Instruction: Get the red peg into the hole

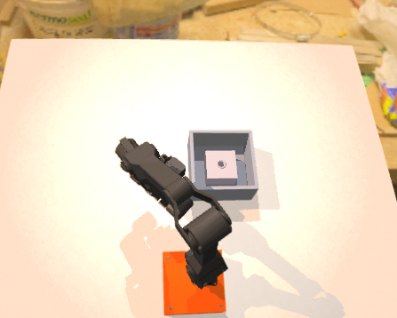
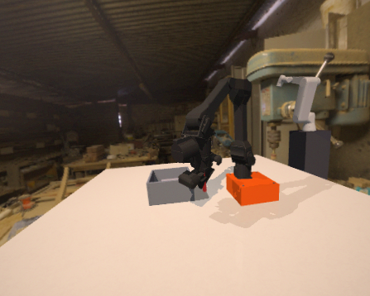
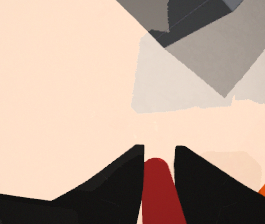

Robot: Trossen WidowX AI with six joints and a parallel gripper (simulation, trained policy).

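Right now the grey box is 14 cm to the right of my gripper tip, 13 cm ahead of it and 6 cm below it. Round my gripper tip: red peg (3 cm above, 1 cm to the left, 1 cm behind).
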